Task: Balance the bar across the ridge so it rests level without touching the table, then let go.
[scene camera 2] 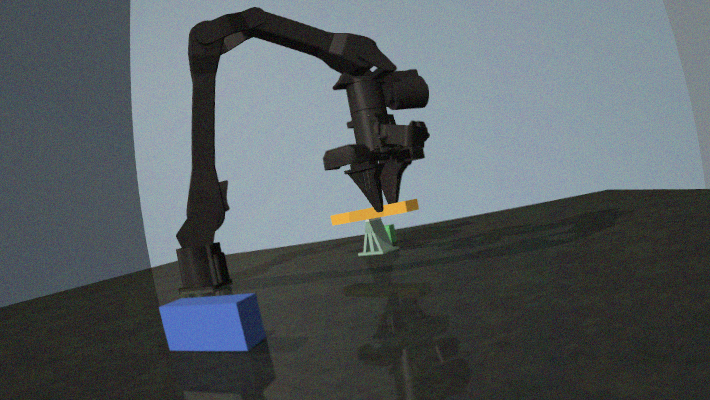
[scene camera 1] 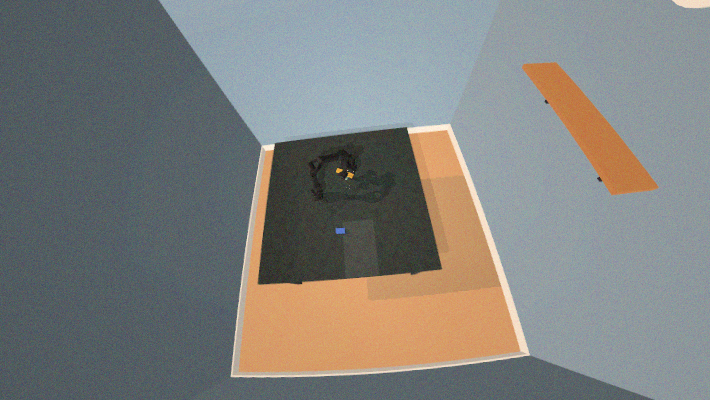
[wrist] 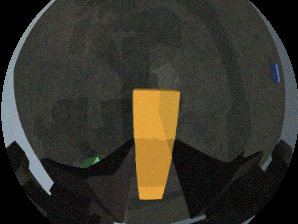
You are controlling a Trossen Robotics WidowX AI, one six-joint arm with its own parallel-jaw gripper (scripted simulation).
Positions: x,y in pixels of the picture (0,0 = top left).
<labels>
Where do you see a blue block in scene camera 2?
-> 231,322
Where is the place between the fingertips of my gripper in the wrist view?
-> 153,143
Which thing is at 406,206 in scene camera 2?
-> An orange bar.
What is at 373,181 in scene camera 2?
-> My gripper.
</labels>
